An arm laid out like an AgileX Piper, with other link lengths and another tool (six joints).
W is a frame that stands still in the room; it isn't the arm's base.
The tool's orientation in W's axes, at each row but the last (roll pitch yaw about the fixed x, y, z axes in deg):
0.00, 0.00, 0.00
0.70, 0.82, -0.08
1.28, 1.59, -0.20
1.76, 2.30, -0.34
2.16, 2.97, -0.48
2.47, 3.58, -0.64
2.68, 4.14, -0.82
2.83, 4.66, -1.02
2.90, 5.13, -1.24
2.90, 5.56, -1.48
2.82, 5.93, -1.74
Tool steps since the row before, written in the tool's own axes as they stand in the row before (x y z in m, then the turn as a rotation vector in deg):
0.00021, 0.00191, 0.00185, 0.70, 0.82, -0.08
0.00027, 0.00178, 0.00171, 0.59, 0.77, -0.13
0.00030, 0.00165, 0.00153, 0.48, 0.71, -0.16
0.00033, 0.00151, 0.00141, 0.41, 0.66, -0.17
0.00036, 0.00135, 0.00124, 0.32, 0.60, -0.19
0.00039, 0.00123, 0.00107, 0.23, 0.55, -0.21
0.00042, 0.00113, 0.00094, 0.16, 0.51, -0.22
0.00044, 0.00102, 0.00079, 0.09, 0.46, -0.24
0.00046, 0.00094, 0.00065, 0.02, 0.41, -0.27
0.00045, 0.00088, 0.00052, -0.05, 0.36, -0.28
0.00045, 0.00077, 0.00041, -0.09, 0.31, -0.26
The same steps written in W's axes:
0.00021, 0.00191, 0.00185, 0.70, 0.82, -0.08
0.00030, 0.00176, 0.00173, 0.59, 0.77, -0.13
0.00035, 0.00161, 0.00156, 0.48, 0.71, -0.16
0.00040, 0.00146, 0.00144, 0.41, 0.66, -0.17
0.00044, 0.00130, 0.00127, 0.32, 0.60, -0.18
0.00047, 0.00118, 0.00110, 0.22, 0.56, -0.20
0.00051, 0.00108, 0.00096, 0.15, 0.52, -0.21
0.00052, 0.00097, 0.00080, 0.08, 0.47, -0.22
0.00054, 0.00089, 0.00065, 0.01, 0.42, -0.25
0.00052, 0.00084, 0.00052, -0.07, 0.38, -0.26
0.00052, 0.00073, 0.00040, -0.10, 0.33, -0.23

